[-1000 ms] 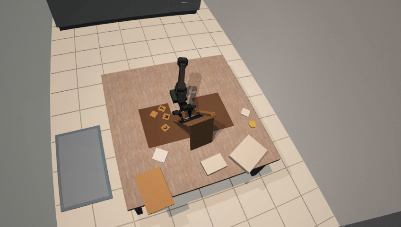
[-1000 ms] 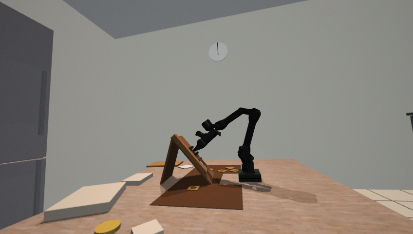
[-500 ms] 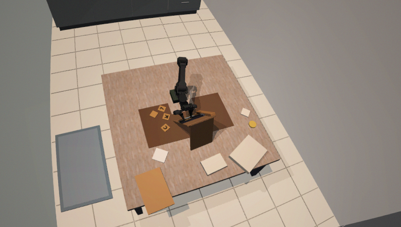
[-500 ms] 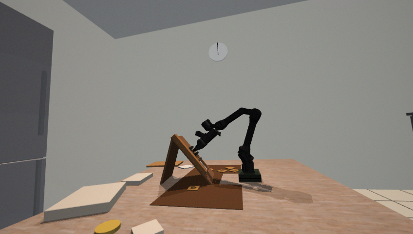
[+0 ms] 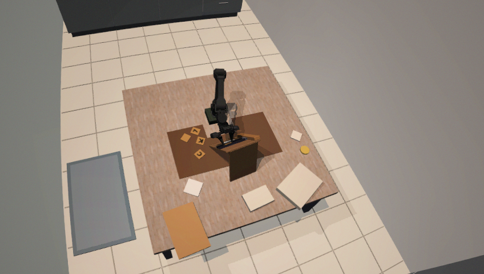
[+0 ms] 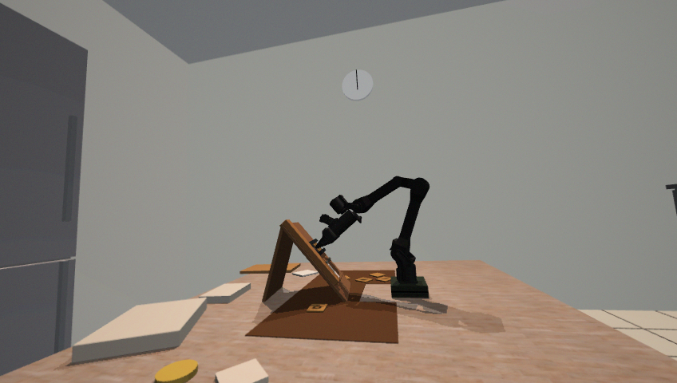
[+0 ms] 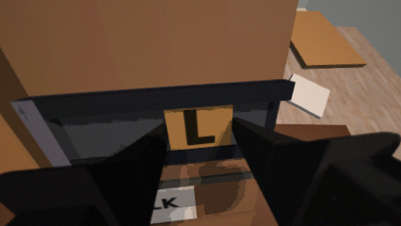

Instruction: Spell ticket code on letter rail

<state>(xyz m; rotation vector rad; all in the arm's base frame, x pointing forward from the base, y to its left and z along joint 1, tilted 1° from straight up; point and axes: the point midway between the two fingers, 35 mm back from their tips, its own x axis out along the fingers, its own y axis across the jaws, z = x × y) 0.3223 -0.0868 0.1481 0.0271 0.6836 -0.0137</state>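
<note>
The white ticket is 90 mm below my gripper tip, 60 mm behind it and 50 mm to the left of it. Also, from my gripper tip: c tile 170 mm below, 160 mm to the right, 90 mm behind; then cream slab 370 mm ahead, 160 mm below, 50 mm to the left; then orange panel 450 mm to the right, 350 mm ahead, 160 mm below.
</note>
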